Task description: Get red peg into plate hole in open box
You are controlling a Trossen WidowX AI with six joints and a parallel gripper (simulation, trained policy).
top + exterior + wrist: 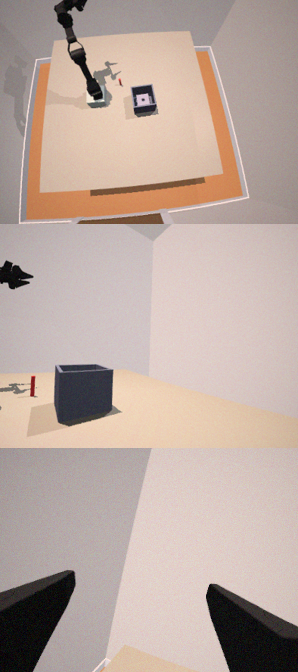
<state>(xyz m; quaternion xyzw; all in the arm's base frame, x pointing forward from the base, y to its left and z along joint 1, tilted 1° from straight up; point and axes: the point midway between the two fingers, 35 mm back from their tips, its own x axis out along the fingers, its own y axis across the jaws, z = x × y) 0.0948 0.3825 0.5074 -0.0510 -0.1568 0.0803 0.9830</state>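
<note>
Right now the red peg is 550 mm below my gripper tip, 300 mm to the right of it and 50 mm ahead of it. Round my gripper tip: plate 550 mm below, 510 mm to the right, 170 mm ahead.
</note>
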